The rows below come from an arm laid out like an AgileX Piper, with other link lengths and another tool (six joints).
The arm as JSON. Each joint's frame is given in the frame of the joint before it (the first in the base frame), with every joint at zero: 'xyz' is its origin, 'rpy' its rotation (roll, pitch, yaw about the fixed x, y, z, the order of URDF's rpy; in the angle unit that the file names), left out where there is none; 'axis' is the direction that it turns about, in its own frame. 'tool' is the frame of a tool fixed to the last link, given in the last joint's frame.
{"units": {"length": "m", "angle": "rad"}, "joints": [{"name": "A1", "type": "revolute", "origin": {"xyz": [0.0, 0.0, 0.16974]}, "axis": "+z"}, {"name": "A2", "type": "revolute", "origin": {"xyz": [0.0, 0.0, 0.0], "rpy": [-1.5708, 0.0, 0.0]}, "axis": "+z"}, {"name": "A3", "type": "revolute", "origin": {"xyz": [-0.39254, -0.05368, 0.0]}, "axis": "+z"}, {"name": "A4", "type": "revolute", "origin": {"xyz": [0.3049, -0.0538, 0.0], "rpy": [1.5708, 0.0, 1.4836]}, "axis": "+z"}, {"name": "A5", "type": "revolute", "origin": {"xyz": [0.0, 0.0, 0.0], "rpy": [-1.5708, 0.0, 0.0]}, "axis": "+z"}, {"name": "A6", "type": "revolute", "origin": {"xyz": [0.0, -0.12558, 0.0], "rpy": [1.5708, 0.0, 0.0]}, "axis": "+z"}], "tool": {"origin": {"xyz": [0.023, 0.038, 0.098], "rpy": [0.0, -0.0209, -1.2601]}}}
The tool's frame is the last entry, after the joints.
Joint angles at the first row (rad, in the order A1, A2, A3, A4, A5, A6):
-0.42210 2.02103 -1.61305 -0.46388 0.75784 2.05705
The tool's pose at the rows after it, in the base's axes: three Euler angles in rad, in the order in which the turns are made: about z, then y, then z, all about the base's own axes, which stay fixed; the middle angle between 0 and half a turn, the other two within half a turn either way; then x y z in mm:
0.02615 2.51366 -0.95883 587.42 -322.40 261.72
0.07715 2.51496 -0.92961 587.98 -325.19 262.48
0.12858 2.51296 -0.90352 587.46 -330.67 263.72
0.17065 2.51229 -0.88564 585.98 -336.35 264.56
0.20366 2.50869 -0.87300 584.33 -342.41 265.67
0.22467 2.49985 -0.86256 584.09 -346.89 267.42
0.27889 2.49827 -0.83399 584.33 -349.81 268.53
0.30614 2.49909 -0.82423 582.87 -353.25 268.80
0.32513 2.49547 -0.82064 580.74 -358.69 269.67
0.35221 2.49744 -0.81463 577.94 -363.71 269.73
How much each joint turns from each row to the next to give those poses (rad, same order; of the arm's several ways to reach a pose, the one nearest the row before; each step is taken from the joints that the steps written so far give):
-0.00746 -0.00002 0.00001 0.03214 -0.00027 0.00000
-0.00949 0.00002 0.00000 0.02620 -0.01476 0.00001
-0.01367 -0.00001 0.00001 0.02528 -0.01675 -0.00001
-0.01327 0.00001 -0.00004 0.02194 -0.01182 -0.00001
-0.01280 0.00000 0.00003 0.01601 -0.01175 0.00000
-0.00846 0.00000 -0.00003 0.00720 -0.01363 0.00002
-0.00940 0.00000 0.00001 0.03010 -0.01351 -0.00002
-0.00826 -0.00002 0.00004 0.01609 -0.00472 0.00004
-0.01050 0.00000 -0.00002 0.00961 -0.00722 -0.00003
-0.01111 0.00001 -0.00001 0.01675 -0.00299 0.00000

